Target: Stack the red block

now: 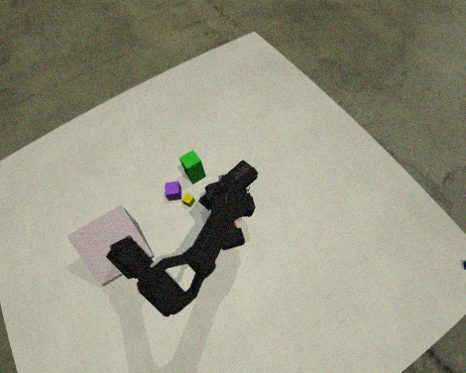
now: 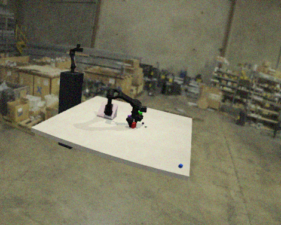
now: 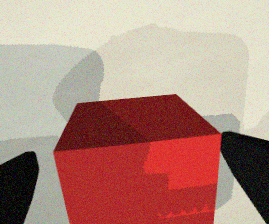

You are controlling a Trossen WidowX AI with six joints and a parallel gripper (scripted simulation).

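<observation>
Now: gripper tip 1 cm below the red block. From my gripper tip the other things lie so: white cube (11 cm ahead, 8 cm to the left); yellow cube (6 cm behind, 13 cm to the left); grey cube (6 cm ahead, 15 cm to the left).
</observation>
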